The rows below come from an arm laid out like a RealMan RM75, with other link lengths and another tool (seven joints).
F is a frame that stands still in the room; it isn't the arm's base.
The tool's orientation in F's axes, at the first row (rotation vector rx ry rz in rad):
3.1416 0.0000 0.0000
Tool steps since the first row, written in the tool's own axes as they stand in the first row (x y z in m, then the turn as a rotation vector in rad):
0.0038 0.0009 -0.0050 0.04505 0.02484 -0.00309
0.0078 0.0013 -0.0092 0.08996 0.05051 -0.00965
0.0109 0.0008 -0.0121 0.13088 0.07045 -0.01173
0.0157 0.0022 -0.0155 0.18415 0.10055 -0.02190
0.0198 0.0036 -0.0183 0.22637 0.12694 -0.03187
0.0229 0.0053 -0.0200 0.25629 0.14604 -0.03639
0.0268 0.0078 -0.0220 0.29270 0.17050 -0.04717
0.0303 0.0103 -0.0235 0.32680 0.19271 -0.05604
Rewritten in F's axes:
0.0038 -0.0009 0.0050 0.04505 -0.02484 0.00309
0.0078 -0.0013 0.0092 0.08996 -0.05051 0.00965
0.0109 -0.0008 0.0121 0.13088 -0.07045 0.01173
0.0157 -0.0022 0.0155 0.18415 -0.10055 0.02190
0.0198 -0.0036 0.0183 0.22637 -0.12694 0.03187
0.0229 -0.0053 0.0200 0.25629 -0.14604 0.03639
0.0268 -0.0078 0.0220 0.29270 -0.17050 0.04717
0.0303 -0.0103 0.0235 0.32680 -0.19271 0.05604

